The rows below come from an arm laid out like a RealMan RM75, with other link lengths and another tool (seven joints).
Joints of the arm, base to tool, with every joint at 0 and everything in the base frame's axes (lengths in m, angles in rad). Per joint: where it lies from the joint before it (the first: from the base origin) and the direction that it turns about. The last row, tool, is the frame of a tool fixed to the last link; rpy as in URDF.
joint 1: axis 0 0 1 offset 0 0 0.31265
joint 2: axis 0 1 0 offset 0 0 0
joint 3: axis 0 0 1 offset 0 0 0.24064
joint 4: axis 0 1 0 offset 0 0 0
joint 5: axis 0 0 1 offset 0 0 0.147
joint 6: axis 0 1 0 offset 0 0 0
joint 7: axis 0 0 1 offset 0 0 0.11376
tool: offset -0.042 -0.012 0.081 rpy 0 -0.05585 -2.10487
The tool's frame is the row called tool.
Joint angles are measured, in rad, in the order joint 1, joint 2, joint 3, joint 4, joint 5, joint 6, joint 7. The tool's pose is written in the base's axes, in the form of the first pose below.
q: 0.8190, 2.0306, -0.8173, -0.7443, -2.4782, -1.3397, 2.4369
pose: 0.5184 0.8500 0.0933 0.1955; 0.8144 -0.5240 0.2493 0.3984; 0.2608 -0.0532 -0.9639 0.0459; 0 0 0 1
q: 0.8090, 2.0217, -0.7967, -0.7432, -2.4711, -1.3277, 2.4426
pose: 0.5412 0.8364 0.0869 0.2008; 0.7930 -0.5420 0.2782 0.4019; 0.2798 -0.0817 -0.9566 0.0532; 0 0 0 1
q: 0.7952, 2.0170, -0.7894, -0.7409, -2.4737, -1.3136, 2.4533
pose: 0.5632 0.8208 0.0956 0.2090; 0.7714 -0.5637 0.2952 0.4023; 0.2962 -0.0926 -0.9506 0.0572; 0 0 0 1
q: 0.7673, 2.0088, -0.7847, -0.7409, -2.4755, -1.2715, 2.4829
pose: 0.6031 0.7887 0.1190 0.2252; 0.7220 -0.6032 0.3389 0.4047; 0.3391 -0.1185 -0.9333 0.0663; 0 0 0 1
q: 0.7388, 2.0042, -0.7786, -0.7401, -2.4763, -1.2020, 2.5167
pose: 0.6412 0.7528 0.1487 0.2426; 0.6561 -0.6384 0.4025 0.4095; 0.3980 -0.1605 -0.9032 0.0778; 0 0 0 1
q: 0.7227, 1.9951, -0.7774, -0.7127, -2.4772, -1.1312, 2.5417
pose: 0.6702 0.7198 0.1811 0.2588; 0.5962 -0.6674 0.4462 0.4127; 0.4420 -0.1911 -0.8764 0.0859; 0 0 0 1
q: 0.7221, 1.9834, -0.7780, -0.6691, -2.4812, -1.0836, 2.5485
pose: 0.6836 0.7000 0.2066 0.2698; 0.5643 -0.6864 0.4587 0.4138; 0.4629 -0.1969 -0.8642 0.0885; 0 0 0 1
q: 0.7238, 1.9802, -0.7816, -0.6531, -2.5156, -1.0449, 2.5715
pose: 0.6818 0.6880 0.2486 0.2791; 0.5378 -0.7018 0.4672 0.4150; 0.4958 -0.1848 -0.8485 0.0917; 0 0 0 1
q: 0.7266, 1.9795, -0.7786, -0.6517, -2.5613, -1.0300, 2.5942
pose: 0.6747 0.6800 0.2872 0.2861; 0.5222 -0.7147 0.4654 0.4149; 0.5217 -0.1640 -0.8372 0.0946; 0 0 0 1
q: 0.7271, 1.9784, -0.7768, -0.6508, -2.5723, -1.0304, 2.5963
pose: 0.6721 0.6788 0.2957 0.2878; 0.5212 -0.7174 0.4622 0.4144; 0.5259 -0.1565 -0.8360 0.0952; 0 0 0 1
